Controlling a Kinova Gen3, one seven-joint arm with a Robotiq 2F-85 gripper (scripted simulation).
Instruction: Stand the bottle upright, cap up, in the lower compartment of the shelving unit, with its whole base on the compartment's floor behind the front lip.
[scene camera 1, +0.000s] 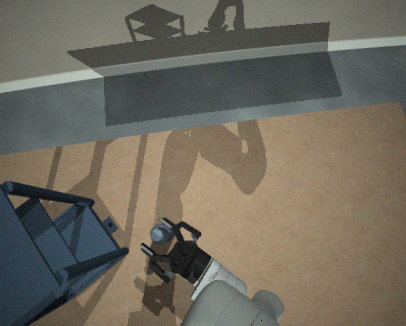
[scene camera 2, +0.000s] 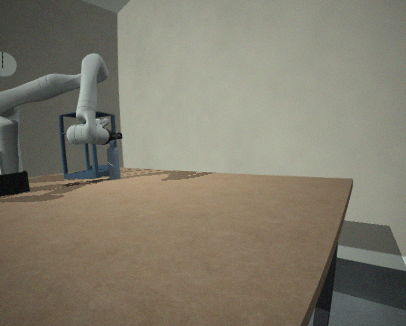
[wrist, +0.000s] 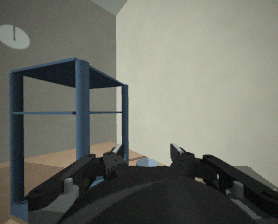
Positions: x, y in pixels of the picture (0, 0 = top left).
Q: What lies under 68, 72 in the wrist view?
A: A shelving unit.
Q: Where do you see a shelving unit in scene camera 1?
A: At 82, 235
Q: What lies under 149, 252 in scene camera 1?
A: My gripper.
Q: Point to my gripper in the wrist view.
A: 146, 150
